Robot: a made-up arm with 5 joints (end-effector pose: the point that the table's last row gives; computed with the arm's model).
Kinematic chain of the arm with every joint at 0, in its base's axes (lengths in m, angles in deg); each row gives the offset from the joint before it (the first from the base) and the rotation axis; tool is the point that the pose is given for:
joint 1: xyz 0 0 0.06 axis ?
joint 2: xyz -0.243 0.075 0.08 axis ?
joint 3: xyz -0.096 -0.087 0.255 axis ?
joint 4: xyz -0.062 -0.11 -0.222 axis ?
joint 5: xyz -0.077 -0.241 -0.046 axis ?
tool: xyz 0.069 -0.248 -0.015
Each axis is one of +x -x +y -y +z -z.
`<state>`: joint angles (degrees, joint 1 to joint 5).
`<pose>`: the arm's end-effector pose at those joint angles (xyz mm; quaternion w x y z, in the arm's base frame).
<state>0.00 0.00 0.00 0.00 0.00</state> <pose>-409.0 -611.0 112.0 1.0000 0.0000 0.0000 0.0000</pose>
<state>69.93 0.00 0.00 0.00 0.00</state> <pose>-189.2 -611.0 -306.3 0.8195 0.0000 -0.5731 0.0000</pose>
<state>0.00 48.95 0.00 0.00 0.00</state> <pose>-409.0 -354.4 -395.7 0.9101 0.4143 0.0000 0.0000</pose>
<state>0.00 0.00 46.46 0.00 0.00</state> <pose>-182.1 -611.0 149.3 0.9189 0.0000 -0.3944 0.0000</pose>
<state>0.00 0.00 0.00 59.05 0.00</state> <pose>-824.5 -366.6 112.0 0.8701 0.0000 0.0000 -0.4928</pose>
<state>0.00 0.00 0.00 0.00 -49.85</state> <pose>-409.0 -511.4 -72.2 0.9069 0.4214 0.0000 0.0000</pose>
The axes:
joint 1: -y
joint 2: +x
joint 3: -y
joint 4: -z
joint 5: -x

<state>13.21 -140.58 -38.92 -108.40 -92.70</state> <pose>-615.9 30.9 274.3 0.6782 0.0825 0.5216 -0.5110</pose>
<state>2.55 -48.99 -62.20 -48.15 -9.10</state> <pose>-503.5 -386.2 413.3 0.8195 -0.0703 0.5638 0.0749</pose>
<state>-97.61 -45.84 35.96 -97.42 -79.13</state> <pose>156.0 -70.6 -94.9 0.0337 0.3564 0.8580 0.3684</pose>
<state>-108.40 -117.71 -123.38 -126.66 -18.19</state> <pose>186.3 201.9 858.1 0.0072 -0.0342 -0.9152 0.4016</pose>
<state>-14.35 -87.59 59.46 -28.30 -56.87</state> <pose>276.2 151.3 613.8 0.7668 -0.2720 0.1524 0.5611</pose>
